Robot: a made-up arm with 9 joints. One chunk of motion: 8 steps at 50 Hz.
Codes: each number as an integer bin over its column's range. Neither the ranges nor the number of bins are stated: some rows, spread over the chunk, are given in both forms.
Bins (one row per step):
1: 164 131 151 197 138 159
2: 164 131 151 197 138 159
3: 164 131 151 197 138 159
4: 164 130 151 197 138 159
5: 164 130 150 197 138 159
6: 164 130 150 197 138 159
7: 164 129 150 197 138 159
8: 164 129 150 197 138 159
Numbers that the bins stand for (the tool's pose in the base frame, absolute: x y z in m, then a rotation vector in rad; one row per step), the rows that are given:
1: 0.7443 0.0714 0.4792 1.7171 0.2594 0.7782
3: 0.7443 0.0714 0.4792 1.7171 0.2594 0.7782
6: 0.7443 0.0510 0.4588 1.7171 0.2594 0.7782
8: 0.7443 0.0306 0.4588 1.7171 0.2594 0.7782
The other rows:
2: 0.7443 0.0714 0.4792 1.7171 0.2594 0.7782
4: 0.7443 0.0510 0.4792 1.7171 0.2594 0.7782
5: 0.7443 0.0510 0.4588 1.7171 0.2594 0.7782
7: 0.7443 0.0306 0.4588 1.7171 0.2594 0.7782

